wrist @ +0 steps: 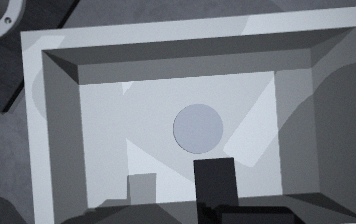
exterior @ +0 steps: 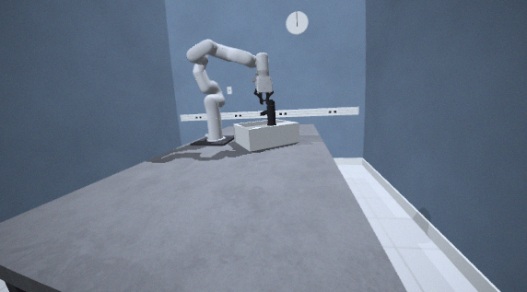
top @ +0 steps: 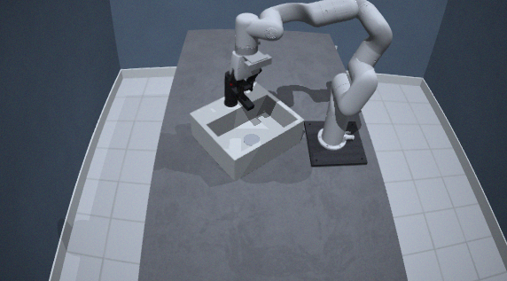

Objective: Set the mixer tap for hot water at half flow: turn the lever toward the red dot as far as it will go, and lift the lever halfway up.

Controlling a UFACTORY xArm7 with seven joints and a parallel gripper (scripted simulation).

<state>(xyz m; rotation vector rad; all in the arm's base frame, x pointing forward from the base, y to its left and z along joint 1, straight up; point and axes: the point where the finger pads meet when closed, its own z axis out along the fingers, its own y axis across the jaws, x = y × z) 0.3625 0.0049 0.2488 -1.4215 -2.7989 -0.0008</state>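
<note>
My hand is 30 mm to the left of the lever and 20 mm short of it. The rest, counted from my hand: black mixer tap 50 mm to the right, 40 mm below, 40 mm ahead; white sink 220 mm below, 20 mm behind, 10 mm to the left.
</note>
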